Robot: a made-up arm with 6 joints.
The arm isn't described. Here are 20 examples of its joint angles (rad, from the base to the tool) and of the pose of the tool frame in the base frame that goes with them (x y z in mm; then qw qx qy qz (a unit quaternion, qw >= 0)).
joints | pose
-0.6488 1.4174 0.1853 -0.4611 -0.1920 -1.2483 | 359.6 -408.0 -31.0 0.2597 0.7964 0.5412 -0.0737
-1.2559 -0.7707 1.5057 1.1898 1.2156 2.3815 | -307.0 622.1 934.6 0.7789 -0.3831 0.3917 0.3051
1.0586 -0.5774 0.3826 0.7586 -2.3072 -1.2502 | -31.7 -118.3 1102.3 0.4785 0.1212 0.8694 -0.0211
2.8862 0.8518 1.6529 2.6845 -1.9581 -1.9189 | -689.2 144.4 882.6 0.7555 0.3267 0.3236 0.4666
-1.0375 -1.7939 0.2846 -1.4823 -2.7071 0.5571 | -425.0 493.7 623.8 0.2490 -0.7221 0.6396 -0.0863
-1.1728 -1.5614 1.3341 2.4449 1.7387 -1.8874 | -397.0 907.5 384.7 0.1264 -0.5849 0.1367 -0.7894
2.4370 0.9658 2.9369 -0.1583 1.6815 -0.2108 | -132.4 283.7 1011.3 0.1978 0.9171 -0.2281 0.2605
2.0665 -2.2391 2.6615 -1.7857 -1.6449 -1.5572 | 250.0 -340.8 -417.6 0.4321 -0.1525 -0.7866 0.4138
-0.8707 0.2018 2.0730 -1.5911 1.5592 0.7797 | 8.1 -72.5 1241.0 0.6212 0.4240 -0.6196 -0.2246
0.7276 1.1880 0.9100 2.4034 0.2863 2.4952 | 597.1 590.2 389.6 0.4742 0.1079 0.7309 0.4788
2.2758 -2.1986 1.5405 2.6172 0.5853 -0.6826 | 451.2 -571.2 -288.7 0.7899 0.4717 0.3011 -0.2509
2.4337 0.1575 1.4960 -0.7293 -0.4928 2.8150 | -103.7 231.3 1167.0 0.8357 -0.1317 -0.5317 -0.0389
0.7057 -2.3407 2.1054 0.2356 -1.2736 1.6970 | -281.1 -378.6 -470.6 0.5988 0.5620 -0.0972 -0.5623
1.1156 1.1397 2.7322 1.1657 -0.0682 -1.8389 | 229.0 335.6 885.2 0.7639 0.1052 -0.2109 0.6007
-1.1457 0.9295 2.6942 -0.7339 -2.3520 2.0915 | 8.0 -373.9 1030.0 0.0156 -0.8679 0.4409 -0.2283
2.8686 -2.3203 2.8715 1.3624 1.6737 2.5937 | 137.7 36.7 -400.6 0.6215 0.4393 -0.6309 0.1508
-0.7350 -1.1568 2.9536 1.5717 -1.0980 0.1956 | -493.5 412.2 135.6 0.4455 0.5557 -0.5865 -0.3855
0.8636 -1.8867 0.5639 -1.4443 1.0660 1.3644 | -471.4 -586.7 494.2 0.6853 0.6348 -0.2668 0.2369
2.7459 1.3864 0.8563 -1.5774 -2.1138 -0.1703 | -701.1 401.7 69.9 0.8060 0.5489 -0.2189 -0.0342
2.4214 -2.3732 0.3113 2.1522 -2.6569 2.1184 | 557.9 -535.6 88.5 0.3340 -0.8136 0.1360 0.4560
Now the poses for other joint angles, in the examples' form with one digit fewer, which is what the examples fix.
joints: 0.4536 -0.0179 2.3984 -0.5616 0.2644 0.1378
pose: -203 -211 1131 0.714 0.158 -0.670 0.128
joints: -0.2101 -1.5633 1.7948 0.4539 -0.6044 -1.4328
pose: -913 89 205 0.618 -0.140 -0.745 0.210
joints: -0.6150 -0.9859 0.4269 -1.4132 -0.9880 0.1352
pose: -281 94 935 0.911 -0.285 0.200 0.220
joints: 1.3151 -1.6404 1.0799 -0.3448 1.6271 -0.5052
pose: -134 -917 502 0.093 -0.635 0.766 -0.039
